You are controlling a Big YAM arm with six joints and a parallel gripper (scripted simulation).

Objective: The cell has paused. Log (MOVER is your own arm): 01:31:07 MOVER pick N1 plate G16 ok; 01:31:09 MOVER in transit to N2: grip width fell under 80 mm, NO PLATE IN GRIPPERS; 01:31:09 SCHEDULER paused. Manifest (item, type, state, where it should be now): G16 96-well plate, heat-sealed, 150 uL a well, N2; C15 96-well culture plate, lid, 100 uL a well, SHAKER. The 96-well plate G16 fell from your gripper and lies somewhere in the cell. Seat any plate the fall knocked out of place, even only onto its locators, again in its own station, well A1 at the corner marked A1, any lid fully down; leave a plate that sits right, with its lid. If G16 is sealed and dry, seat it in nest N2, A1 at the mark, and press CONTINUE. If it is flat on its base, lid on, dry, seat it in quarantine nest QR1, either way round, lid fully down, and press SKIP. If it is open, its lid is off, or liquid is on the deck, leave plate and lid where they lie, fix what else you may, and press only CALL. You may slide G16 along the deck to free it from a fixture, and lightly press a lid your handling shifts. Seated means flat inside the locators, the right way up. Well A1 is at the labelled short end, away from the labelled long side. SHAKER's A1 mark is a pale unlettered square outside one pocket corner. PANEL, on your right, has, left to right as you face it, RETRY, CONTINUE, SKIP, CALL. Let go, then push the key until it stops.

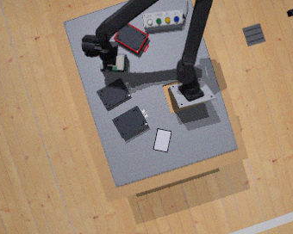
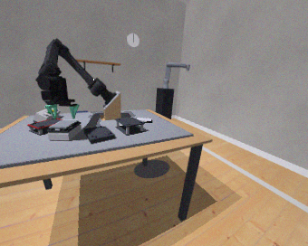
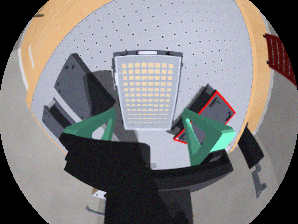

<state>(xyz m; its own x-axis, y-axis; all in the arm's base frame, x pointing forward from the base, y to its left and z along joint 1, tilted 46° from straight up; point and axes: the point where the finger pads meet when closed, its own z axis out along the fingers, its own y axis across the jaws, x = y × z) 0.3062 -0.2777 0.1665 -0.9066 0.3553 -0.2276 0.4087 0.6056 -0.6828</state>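
My hand is 4 cm above the lidded plate and 1 cm short of it. Round my hand: red-framed nest: 14 cm behind, 11 cm to the right, 6 cm below; plate G16: 52 cm to the left, 9 cm below, 9 cm behind.
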